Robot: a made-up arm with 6 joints. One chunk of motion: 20 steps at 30 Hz.
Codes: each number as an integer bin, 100 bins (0 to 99) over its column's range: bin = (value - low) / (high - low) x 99, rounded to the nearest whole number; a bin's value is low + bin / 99 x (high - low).
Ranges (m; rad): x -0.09..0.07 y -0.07..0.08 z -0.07..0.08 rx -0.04..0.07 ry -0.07..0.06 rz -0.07..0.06
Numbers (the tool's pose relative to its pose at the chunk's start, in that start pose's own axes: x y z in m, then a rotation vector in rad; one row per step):
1: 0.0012 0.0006 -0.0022 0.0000 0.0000 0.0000
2: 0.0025 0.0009 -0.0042 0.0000 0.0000 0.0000
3: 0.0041 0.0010 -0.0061 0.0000 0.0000 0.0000
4: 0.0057 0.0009 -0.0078 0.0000 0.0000 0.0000
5: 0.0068 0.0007 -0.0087 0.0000 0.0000 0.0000
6: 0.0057 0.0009 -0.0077 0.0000 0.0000 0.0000
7: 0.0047 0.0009 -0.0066 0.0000 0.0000 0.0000
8: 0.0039 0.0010 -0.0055 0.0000 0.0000 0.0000
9: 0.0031 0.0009 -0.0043 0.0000 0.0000 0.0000
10: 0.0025 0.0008 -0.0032 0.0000 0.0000 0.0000
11: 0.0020 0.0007 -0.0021 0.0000 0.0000 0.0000
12: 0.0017 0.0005 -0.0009 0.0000 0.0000 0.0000
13: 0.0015 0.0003 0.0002 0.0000 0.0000 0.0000
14: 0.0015 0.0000 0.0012 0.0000 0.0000 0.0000
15: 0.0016 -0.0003 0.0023 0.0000 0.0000 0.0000
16: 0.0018 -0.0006 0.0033 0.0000 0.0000 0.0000
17: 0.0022 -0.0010 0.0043 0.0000 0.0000 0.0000
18: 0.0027 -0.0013 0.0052 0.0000 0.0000 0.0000
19: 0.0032 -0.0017 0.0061 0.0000 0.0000 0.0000
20: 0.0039 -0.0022 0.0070 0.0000 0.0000 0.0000
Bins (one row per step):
1: 56 47 45 36 53 53
2: 57 47 43 36 53 53
3: 58 47 42 36 53 53
4: 59 47 41 36 53 53
5: 60 47 40 36 53 53
6: 59 47 41 36 53 53
7: 59 47 42 36 53 53
8: 58 47 43 36 53 53
9: 58 47 43 36 53 53
10: 57 47 44 36 53 53
11: 57 47 45 36 53 53
12: 57 47 46 36 53 53
13: 57 46 46 36 53 53
14: 57 46 47 36 53 53
15: 57 46 48 36 53 53
16: 57 46 48 36 53 53
17: 57 46 49 36 53 53
18: 57 45 50 36 53 53
19: 58 45 50 36 53 53
20: 58 45 51 36 53 53

